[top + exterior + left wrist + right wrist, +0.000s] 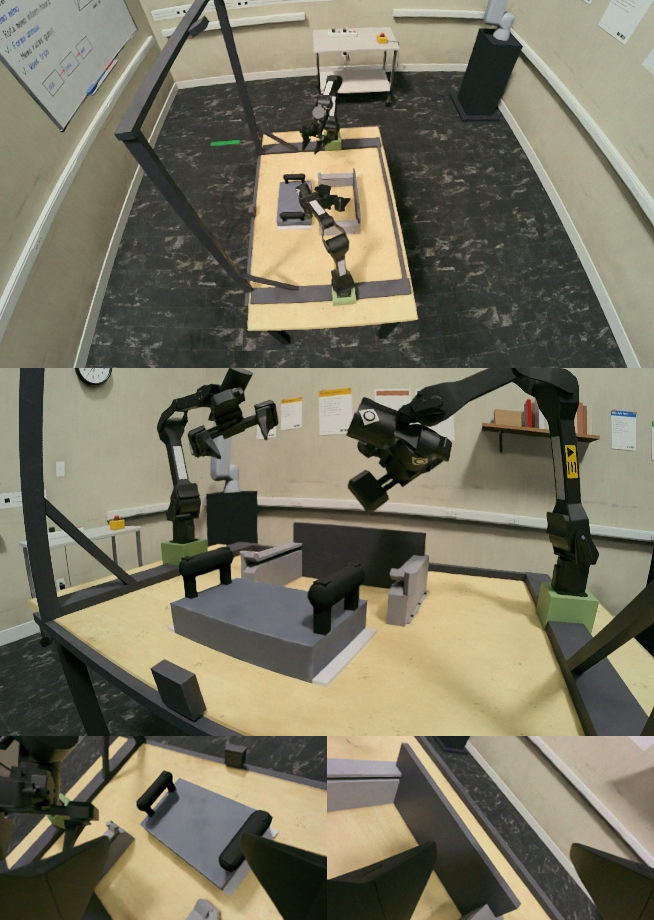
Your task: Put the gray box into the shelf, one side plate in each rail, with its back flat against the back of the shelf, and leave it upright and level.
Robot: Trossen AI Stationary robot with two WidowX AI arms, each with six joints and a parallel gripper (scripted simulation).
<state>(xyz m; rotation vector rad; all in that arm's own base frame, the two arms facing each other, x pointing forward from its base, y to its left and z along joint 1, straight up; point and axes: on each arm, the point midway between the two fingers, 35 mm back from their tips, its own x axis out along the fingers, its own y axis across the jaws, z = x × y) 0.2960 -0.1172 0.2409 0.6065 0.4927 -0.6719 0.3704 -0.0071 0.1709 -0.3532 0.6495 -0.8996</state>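
Now: left hand 26 cm above the gray box, 14 cm to the left of it and 11 cm past it.
Right now my right hand is 220 mm past the gray box, 180 mm above it and 130 mm to the right of it.
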